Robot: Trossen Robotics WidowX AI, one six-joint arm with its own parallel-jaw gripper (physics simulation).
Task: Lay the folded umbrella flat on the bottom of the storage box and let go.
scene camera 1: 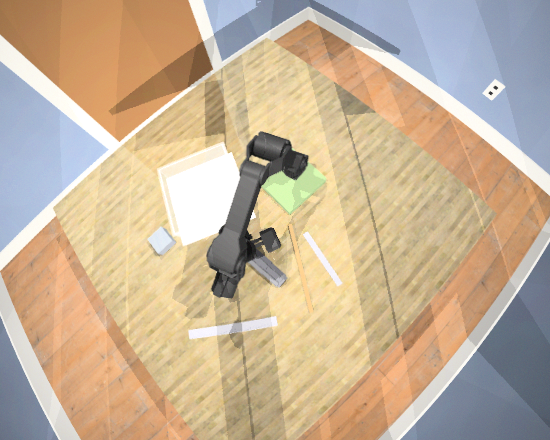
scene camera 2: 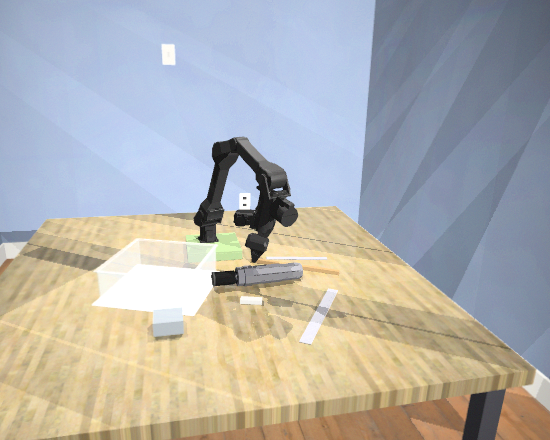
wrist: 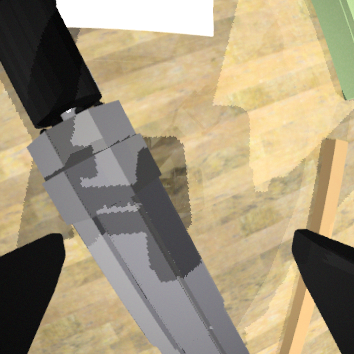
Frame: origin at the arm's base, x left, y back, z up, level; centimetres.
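Seen in the pictures: gripper, fingertip midpoint: (scene camera 2: 256, 254) (wrist: 179, 243); arm's base at its link origin: (scene camera 1: 293, 169) (scene camera 2: 208, 239).
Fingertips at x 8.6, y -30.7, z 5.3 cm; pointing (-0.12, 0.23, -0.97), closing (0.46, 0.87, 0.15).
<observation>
Pixels of each thing's middle, then the offset from my fingertips to it.
- folded umbrella at the middle of its body: (wrist: 133, 225) (scene camera 2: 257, 274) (scene camera 1: 252, 254) dx +0.0, dy -1.9, dz -5.9 cm
- storage box at the middle of its body: (scene camera 2: 161, 272) (scene camera 1: 203, 192) dx -27.9, dy +3.6, dz -3.8 cm
- thin wooden stick at the middle of its body: (wrist: 299, 318) (scene camera 2: 293, 266) (scene camera 1: 300, 266) dx +14.7, dy +5.5, dz -8.0 cm
- white strip at the middle of its body: (scene camera 1: 322, 258) (scene camera 2: 296, 258) dx +18.5, dy +12.4, dz -8.5 cm
- pale strip at the middle of its body: (scene camera 2: 320, 313) (scene camera 1: 231, 328) dx +10.4, dy -24.6, dz -8.5 cm
- small white block at the middle of its body: (scene camera 2: 251, 300) dx -5.5, dy -13.1, dz -8.0 cm
- light-blue block at the middle of its body: (scene camera 2: 168, 321) (scene camera 1: 162, 240) dx -28.9, dy -19.5, dz -6.8 cm
The folded umbrella (scene camera 1: 269, 270) (scene camera 2: 270, 274) (wrist: 125, 210), with a grey body and a black handle, lies on the table beside the storage box. Its handle points towards the box in scene camera 2. The storage box (scene camera 1: 197, 158) (scene camera 2: 155, 287) has pale see-through walls and a white bottom; part of that bottom shows at the top of the wrist view. My gripper (scene camera 2: 255, 260) (wrist: 179, 243) is open and empty, above the umbrella, with the grey body passing diagonally between its spread fingertips in the wrist view. In scene camera 1 the arm hides the fingers and the handle.
The arm stands on a green base (scene camera 1: 290, 199) (scene camera 2: 220, 254) (wrist: 340, 45). A thin wooden stick (scene camera 1: 300, 267) (wrist: 327, 190) and a white strip (scene camera 1: 323, 259) lie beside the umbrella. Another pale strip (scene camera 1: 205, 332) (scene camera 2: 318, 317), a small white block (scene camera 2: 251, 300) and a light-blue block (scene camera 1: 161, 241) (scene camera 2: 168, 322) are nearby.
</observation>
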